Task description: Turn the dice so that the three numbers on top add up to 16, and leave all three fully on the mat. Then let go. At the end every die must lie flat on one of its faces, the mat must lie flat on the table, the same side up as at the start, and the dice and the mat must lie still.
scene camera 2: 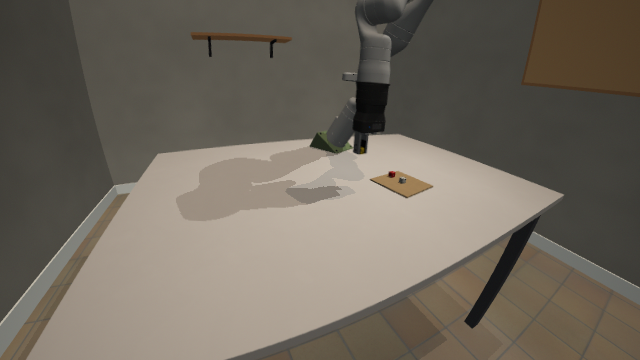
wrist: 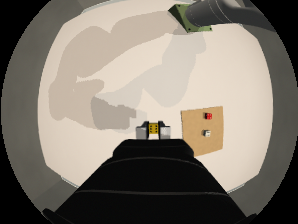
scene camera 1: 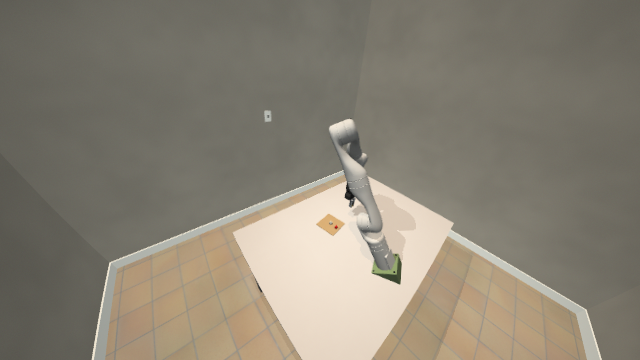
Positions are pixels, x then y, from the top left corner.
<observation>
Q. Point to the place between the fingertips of the gripper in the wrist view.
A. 153, 127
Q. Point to a tan mat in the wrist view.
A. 194, 123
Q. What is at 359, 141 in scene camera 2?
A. The gripper.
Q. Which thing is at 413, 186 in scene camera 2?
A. A tan mat.
</observation>
